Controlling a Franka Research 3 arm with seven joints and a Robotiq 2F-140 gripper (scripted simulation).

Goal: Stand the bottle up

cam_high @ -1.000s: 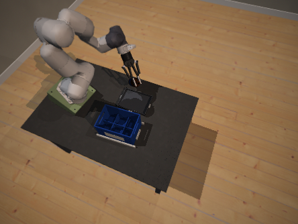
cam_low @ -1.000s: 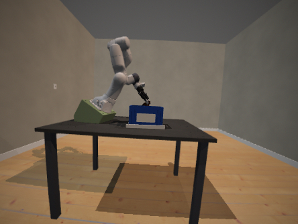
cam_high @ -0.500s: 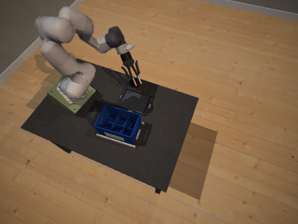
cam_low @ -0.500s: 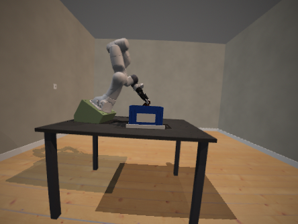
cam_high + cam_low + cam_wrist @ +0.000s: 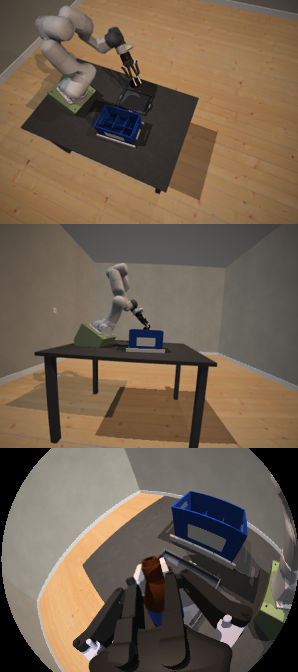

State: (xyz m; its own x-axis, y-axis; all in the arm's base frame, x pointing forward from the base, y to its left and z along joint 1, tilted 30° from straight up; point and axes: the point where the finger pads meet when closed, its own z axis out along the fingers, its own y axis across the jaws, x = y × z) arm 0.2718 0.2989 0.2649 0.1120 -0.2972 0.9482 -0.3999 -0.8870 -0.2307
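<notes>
Now: hand 2 cm past the brown bottle, 1 cm to the right of it and 5 cm above it. The rest, counted from my hand: blue crate: 6 cm ahead, 33 cm to the right, 13 cm below; dark tray: 1 cm ahead, 6 cm to the right, 20 cm below.
</notes>
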